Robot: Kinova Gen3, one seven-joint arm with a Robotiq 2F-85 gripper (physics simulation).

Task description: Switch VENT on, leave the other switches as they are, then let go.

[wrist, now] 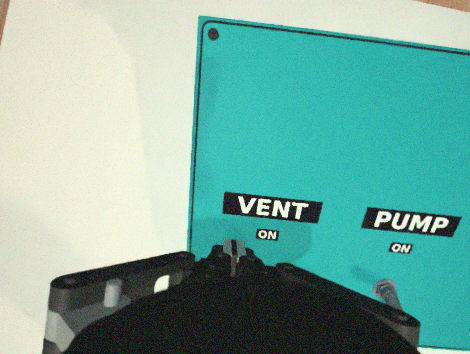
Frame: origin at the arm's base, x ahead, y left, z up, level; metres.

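Where they show: gripper, fingertip midpoint: (231,253).
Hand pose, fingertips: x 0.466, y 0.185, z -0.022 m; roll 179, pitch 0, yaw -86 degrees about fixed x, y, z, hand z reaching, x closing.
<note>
Things, the pixels of their centre, and the offset from my fingertips.
- teal switch panel, body centre: (428,219) 0.049 m ahead, 0.207 m right, 0.081 m down
- black VENT label, body centre: (272,207) 0.034 m ahead, 0.028 m right, 0.030 m down
- PUMP label, body centre: (411,222) 0.044 m ahead, 0.148 m right, 0.030 m down
- PUMP lever, body centre: (398,317) 0.039 m back, 0.154 m right, 0.033 m down
- dark screw, body centre: (213,34) 0.144 m ahead, 0.040 m left, 0.011 m up
The teal switch panel (300,125) fills the right of the wrist view. The black VENT label (272,207) with a small ON label (267,234) under it is just above and to the right of my fingertips. My gripper (231,253) is shut, with nothing between the fingers, over the panel's left part, below and left of the ON label. The VENT lever and its OFF label are hidden behind the gripper, so the lever's position cannot be told.
The PUMP label (411,222) and its ON label (401,248) are at the right. The PUMP lever (390,294) stands below them, close beside my right finger linkage in the view, its lower end partly covered. A dark screw (213,34) marks the panel's upper left corner.
</note>
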